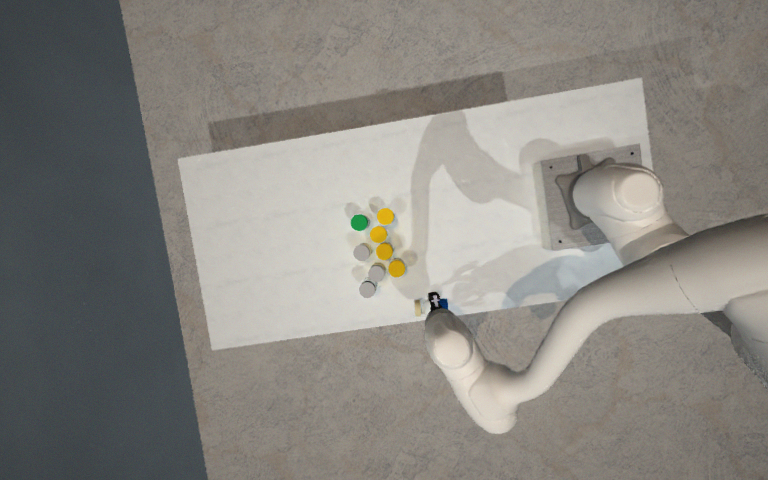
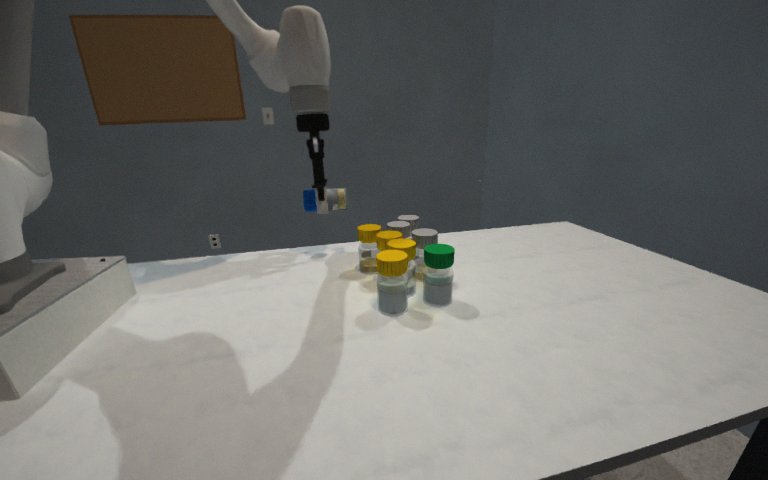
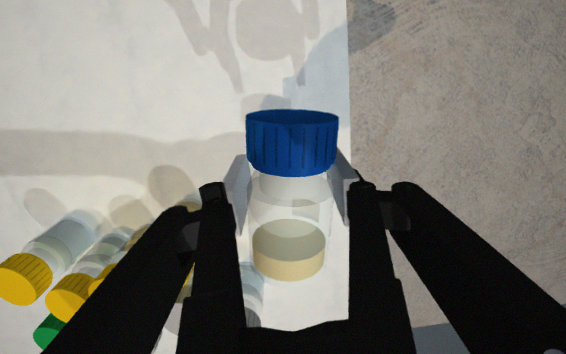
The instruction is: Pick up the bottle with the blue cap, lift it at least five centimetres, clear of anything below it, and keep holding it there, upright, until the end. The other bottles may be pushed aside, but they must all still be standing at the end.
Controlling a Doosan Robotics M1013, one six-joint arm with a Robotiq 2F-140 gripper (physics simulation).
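Places are measured from the arm's base along level axes (x ahead, y left, z up), in metres.
Pixels of known places: gripper, fingertip midpoint: (image 2: 322, 210) (image 3: 287, 167).
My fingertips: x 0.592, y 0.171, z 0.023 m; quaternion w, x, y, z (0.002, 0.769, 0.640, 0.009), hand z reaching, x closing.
Behind a point stands the place of what it marks.
The bottle with the blue cap (image 1: 417, 307) {x 0.639, y 0.147, z 0.076 m} (image 2: 336, 199) {x 0.621, y 0.134, z 0.055 m} (image 3: 292, 145) {x 0.562, y 0.180, z 0.077 m} is held in the air on its side, not upright. Its cap points towards the robot's base and its bottom away from it; yellowish contents sit at the bottom end. My gripper (image 1: 434, 300) {x 0.592, y 0.171, z 0.023 m} (image 2: 321, 195) {x 0.592, y 0.171, z 0.023 m} (image 3: 287, 167) {x 0.592, y 0.171, z 0.023 m} points down and is shut on this bottle's body, one pad on each side. The bottle is clear of the table, near its long edge, apart from the others. Several yellow-capped bottles (image 1: 384, 251) {x 0.683, y -0.048, z 0.007 m} (image 2: 391, 283) {x 0.629, y -0.178, z -0.034 m} (image 3: 25, 280) {x 0.637, y -0.131, z 0.007 m}, grey-capped bottles (image 1: 361, 252) {x 0.756, y -0.070, z 0.008 m} (image 2: 424, 237) {x 0.742, y -0.091, z 0.004 m} and a green-capped bottle (image 1: 359, 222) {x 0.728, y -0.165, z 0.008 m} (image 2: 438, 288) {x 0.716, y -0.189, z -0.058 m} stand upright.
The white table (image 1: 271, 226) {x 1.046, y -0.263, z -0.098 m} (image 2: 566, 339) {x 0.844, y -0.354, z -0.098 m} (image 3: 75, 75) {x 0.459, y -0.034, z -0.098 m} carries the standing group, beyond the held bottle's bottom end. The robot's mounting block (image 1: 552, 226) {x 0.142, y 0.058, z -0.010 m} (image 2: 73, 328) {x 0.132, y -0.041, z -0.068 m} is at the other end. The floor (image 1: 317, 407) (image 3: 450, 125) shows past the near long edge.
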